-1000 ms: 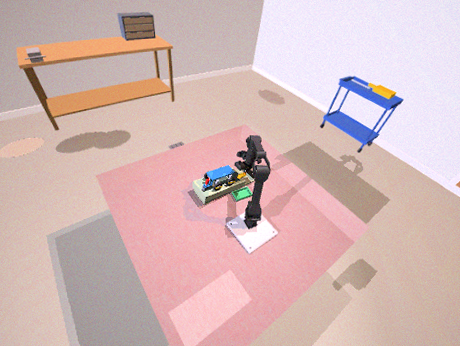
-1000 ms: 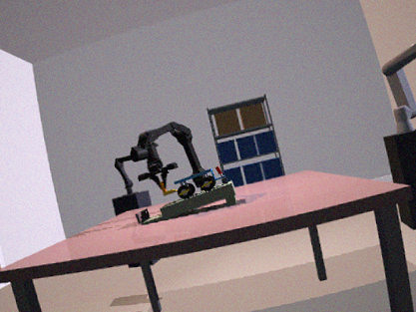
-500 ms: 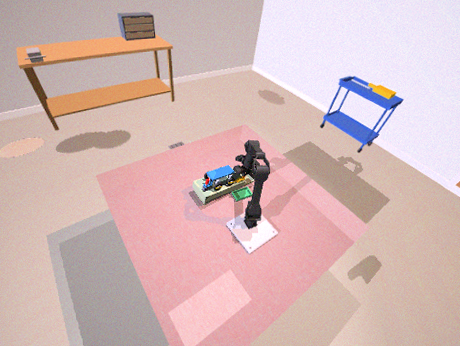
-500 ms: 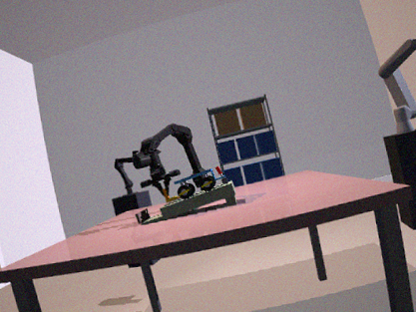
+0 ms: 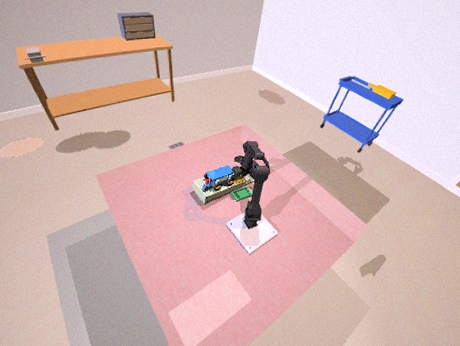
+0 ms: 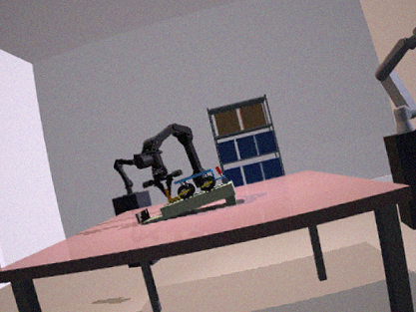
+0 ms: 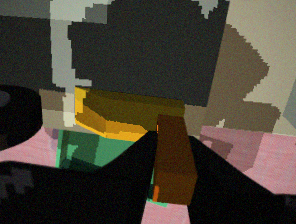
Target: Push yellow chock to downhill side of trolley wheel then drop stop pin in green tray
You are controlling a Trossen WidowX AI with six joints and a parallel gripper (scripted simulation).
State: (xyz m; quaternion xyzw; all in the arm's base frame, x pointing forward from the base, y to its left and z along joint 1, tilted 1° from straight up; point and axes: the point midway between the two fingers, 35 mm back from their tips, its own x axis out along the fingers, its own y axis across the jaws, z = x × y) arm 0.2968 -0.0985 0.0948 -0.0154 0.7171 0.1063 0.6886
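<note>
Right now my gripper tip is 26 cm to the right of the stop pin, 5 cm below it and 1 cm past it. The rest, counted from my gripper tip: yellow chock (2 cm to the left, 1 cm below); then pale green ramp (15 cm to the left, 4 cm below, 3 cm ahead); then blue-topped trolley (16 cm to the left, 3 cm ahead, 3 cm above).
</note>
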